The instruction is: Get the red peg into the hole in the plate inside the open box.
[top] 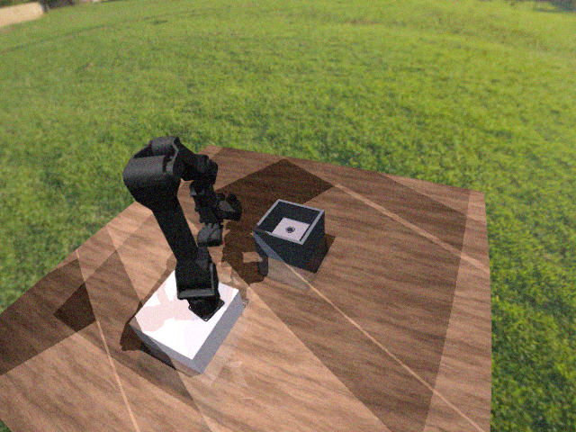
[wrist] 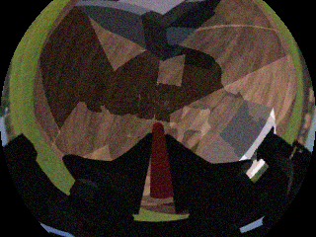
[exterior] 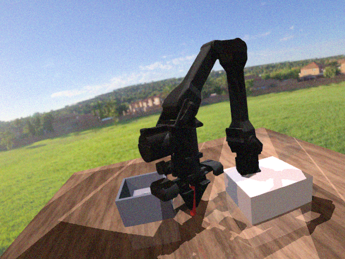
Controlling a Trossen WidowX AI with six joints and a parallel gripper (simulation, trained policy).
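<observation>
Right now my gripper tip is 160 mm short of the pale plate, 140 mm to the left of it and 30 mm above it. Round my gripper tip: red peg: 20 mm above; then grey box: 160 mm ahead, 140 mm to the right, 50 mm below.
</observation>
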